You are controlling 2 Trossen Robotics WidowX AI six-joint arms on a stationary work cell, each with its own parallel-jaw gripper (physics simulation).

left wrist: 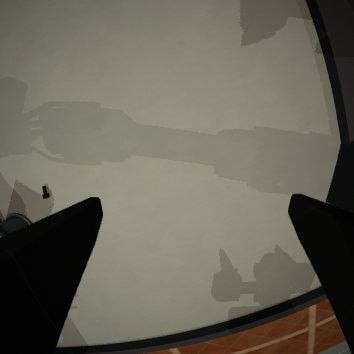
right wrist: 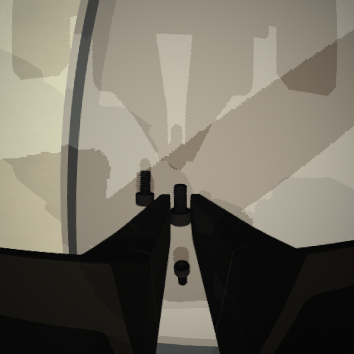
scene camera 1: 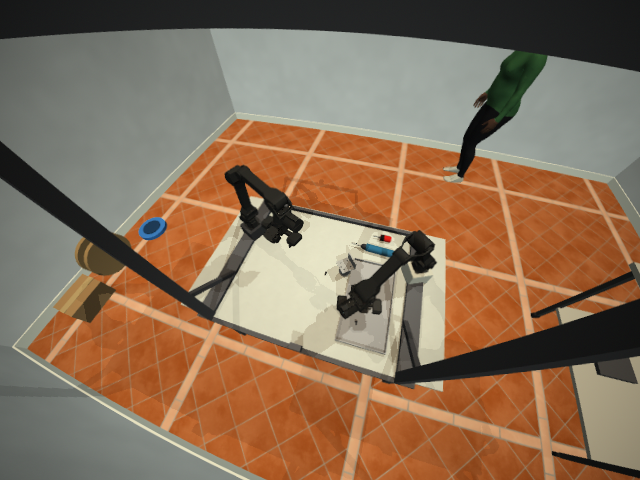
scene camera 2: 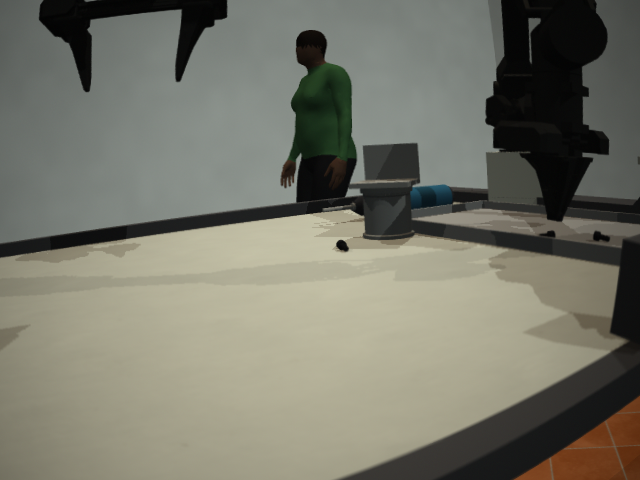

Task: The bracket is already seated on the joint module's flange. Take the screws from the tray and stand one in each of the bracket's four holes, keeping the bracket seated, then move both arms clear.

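Places are measured from the left arm's base along level axes (x left, y back, z up), in metres.
Pixels of known places: left gripper, fingertip midpoint: (left wrist: pixel 196 205) (scene camera 1: pixel 282 242) (scene camera 2: pixel 131 85); right gripper, fingertip midpoint: (right wrist: pixel 179 202) (scene camera 2: pixel 555 219); left arm's base, origin of the base link: (scene camera 1: pixel 252 224); right arm's base, origin of the base link: (scene camera 1: pixel 419 267) (scene camera 2: pixel 521 151).
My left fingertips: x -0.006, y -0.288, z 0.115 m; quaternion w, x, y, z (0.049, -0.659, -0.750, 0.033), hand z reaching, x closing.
Ahead of a thing's pixels: the offset from my left fingertips to its top centre. "spot": to the spot under its first point.
The grey bracket (scene camera 1: pixel 345 265) (scene camera 2: pixel 391 162) sits on the flange of the joint module {dx +0.159, dy -0.254, dz -0.122 m} (scene camera 2: pixel 387 214); its holes are too small to read. The right gripper (scene camera 2: pixel 555 219) (right wrist: pixel 180 200) is shut on a black screw {dx +0.035, dy -0.421, dz -0.154 m} (right wrist: pixel 180 216), low over the tray {dx +0.108, dy -0.438, dz -0.170 m} (scene camera 1: pixel 369 335) (scene camera 2: pixel 496 238). One loose screw {dx +0.025, dy -0.406, dz -0.171 m} (right wrist: pixel 145 190) lies by its left-hand fingertip in the right wrist view, another screw {dx -0.010, dy -0.458, dz -0.171 m} (right wrist: pixel 181 270) lies beneath the fingers. A further screw {dx +0.082, dy -0.193, dz -0.175 m} (scene camera 1: pixel 325 272) (scene camera 2: pixel 342 245) (left wrist: pixel 45 191) lies on the table near the module. The left gripper (scene camera 2: pixel 132 86) (left wrist: pixel 195 205) is open, empty and high above the table.
A blue screwdriver {spot: dx +0.350, dy -0.315, dz -0.150 m} (scene camera 1: pixel 377 250) (scene camera 2: pixel 432 196) and a red-handled tool {dx +0.447, dy -0.283, dz -0.152 m} (scene camera 1: pixel 385 238) lie beyond the bracket. The tray's raised rim {dx +0.060, dy -0.341, dz -0.170 m} (right wrist: pixel 73 200) runs beside the right gripper. Dark rails (scene camera 2: pixel 155 227) edge the table. A person in green (scene camera 1: pixel 511 85) (scene camera 2: pixel 323 113) stands beyond it.
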